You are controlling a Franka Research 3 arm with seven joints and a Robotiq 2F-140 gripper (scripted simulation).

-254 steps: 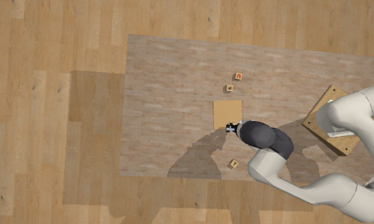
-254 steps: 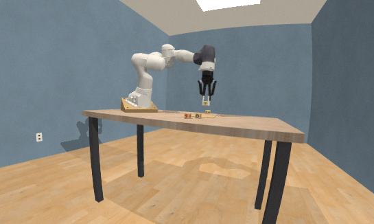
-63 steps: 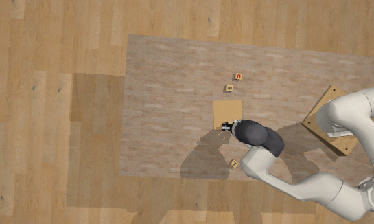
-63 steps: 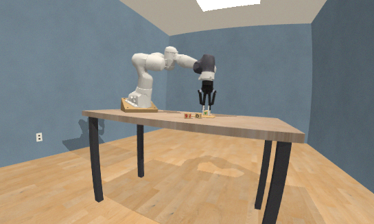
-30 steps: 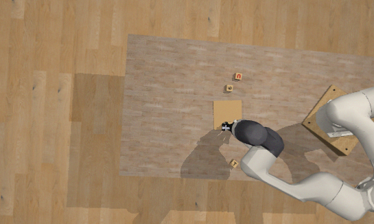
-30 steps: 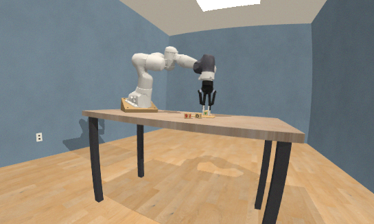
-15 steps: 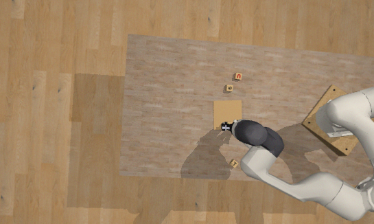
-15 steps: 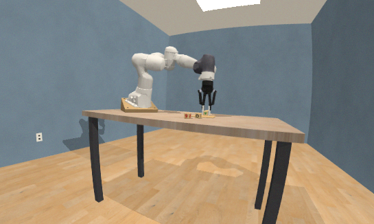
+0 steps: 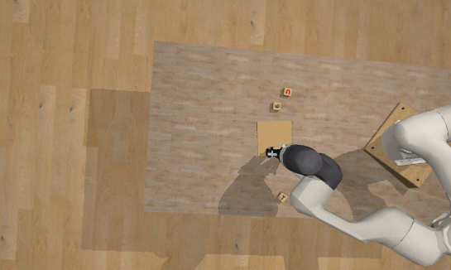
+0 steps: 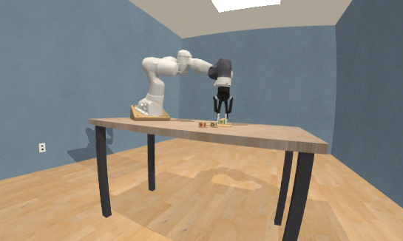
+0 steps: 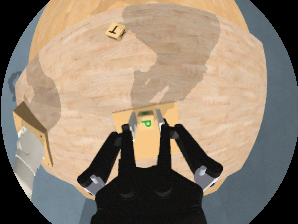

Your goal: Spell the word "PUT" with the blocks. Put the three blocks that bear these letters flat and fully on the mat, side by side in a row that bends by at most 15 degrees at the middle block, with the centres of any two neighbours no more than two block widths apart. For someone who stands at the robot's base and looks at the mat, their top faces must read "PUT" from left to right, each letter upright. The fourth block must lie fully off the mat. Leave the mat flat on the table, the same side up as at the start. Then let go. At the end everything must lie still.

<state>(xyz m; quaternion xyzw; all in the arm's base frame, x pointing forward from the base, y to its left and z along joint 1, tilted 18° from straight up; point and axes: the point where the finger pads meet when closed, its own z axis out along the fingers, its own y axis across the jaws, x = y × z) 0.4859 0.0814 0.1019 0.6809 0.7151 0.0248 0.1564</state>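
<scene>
My hand is 2 cm above the green P block. Also, from my hand: T block: 4 cm behind, 18 cm to the left, 2 cm below; block marked 6: 1 cm ahead, 18 cm to the right, 2 cm below; tan mat: 5 cm to the right, 4 cm below.
</scene>
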